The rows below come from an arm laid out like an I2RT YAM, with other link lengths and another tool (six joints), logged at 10 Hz.
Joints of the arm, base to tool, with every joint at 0 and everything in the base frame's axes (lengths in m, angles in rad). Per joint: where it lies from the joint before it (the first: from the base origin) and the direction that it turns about. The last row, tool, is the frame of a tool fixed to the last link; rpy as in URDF.
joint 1: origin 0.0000 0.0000 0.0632 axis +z
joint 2: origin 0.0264 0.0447 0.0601 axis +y
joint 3: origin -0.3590 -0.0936 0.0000 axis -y
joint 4: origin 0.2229 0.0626 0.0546 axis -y
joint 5: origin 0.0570 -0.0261 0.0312 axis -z
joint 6: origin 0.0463 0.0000 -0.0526 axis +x
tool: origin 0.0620 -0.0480 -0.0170 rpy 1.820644 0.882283 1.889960
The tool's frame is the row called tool.
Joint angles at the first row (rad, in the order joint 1, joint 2, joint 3, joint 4, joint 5, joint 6):
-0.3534, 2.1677, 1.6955, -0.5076, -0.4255, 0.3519
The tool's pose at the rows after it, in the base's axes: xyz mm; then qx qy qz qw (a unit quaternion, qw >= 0):
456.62 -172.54 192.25 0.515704 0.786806 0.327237 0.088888
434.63 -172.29 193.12 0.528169 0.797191 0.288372 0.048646
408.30 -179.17 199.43 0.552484 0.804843 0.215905 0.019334
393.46 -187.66 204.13 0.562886 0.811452 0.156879 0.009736
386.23 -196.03 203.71 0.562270 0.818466 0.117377 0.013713
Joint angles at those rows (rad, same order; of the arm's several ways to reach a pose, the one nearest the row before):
-0.3546, 2.1654, 1.6955, -0.5953, -0.4335, 0.3245
-0.3553, 2.1563, 1.6962, -0.7193, -0.3824, 0.2840
-0.3553, 2.1410, 1.6966, -0.8421, -0.2535, 0.2596
-0.3553, 2.1349, 1.6951, -0.9009, -0.1440, 0.2382
-0.3580, 2.1311, 1.6745, -0.8978, -0.0685, 0.2111

